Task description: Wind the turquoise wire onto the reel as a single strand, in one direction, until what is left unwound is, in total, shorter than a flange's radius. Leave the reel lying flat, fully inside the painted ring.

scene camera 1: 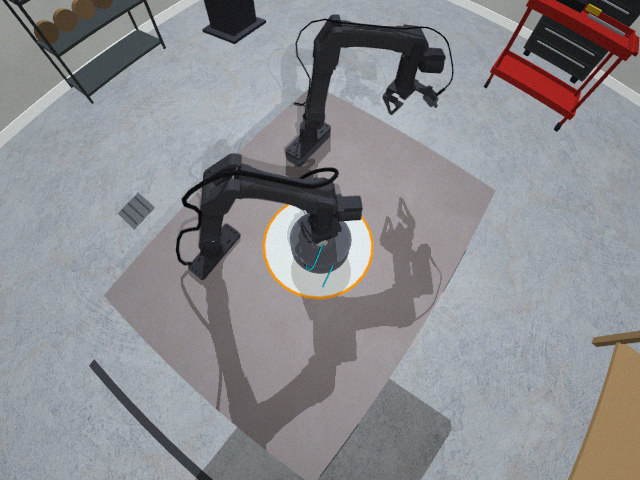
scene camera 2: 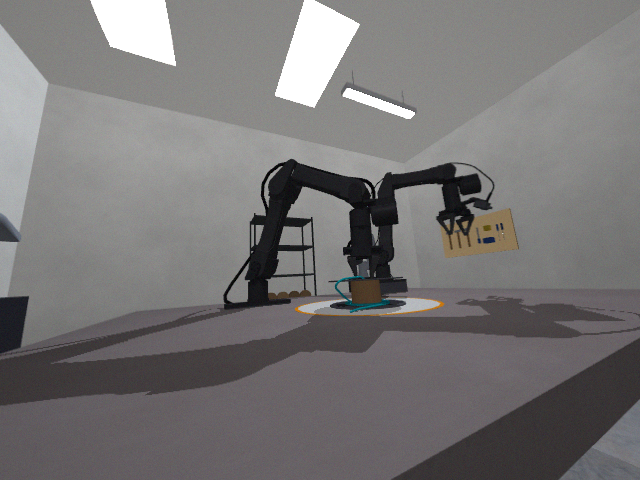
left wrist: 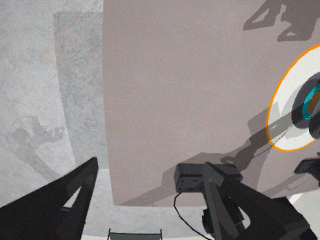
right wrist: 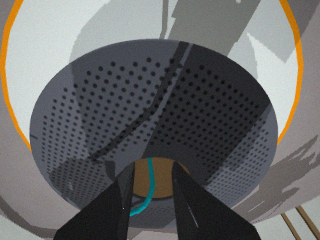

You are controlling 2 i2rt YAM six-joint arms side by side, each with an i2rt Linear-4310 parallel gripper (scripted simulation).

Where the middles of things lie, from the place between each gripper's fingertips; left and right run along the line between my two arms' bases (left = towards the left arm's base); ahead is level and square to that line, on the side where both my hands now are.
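The reel (scene camera 1: 337, 247) is sitting 2 cm below my right hand.
Measured from my left hand (scene camera 1: 397, 106), you'll find the reel 19 cm below, 4 cm ahead and 50 cm to the right.
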